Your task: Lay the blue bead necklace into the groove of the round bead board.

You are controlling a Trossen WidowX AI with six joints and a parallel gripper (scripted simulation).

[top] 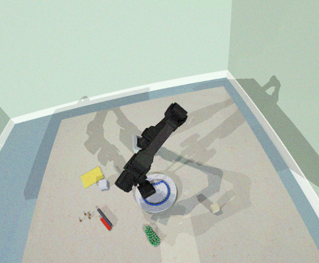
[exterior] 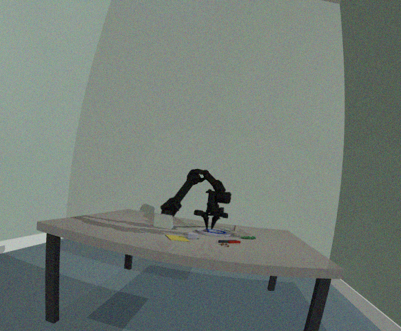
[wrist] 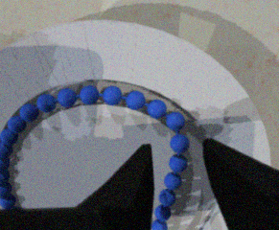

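Right now the round bead board is 5 cm to the left of my gripper tip, 2 cm below it and 2 cm ahead of it. The rest, counted from my gripper tip: white cube (22 cm to the right, 5 cm behind, 2 cm below); grey tool (19 cm to the right, 14 cm ahead, 2 cm below); stick (14 cm to the right, 11 cm behind, 3 cm below).
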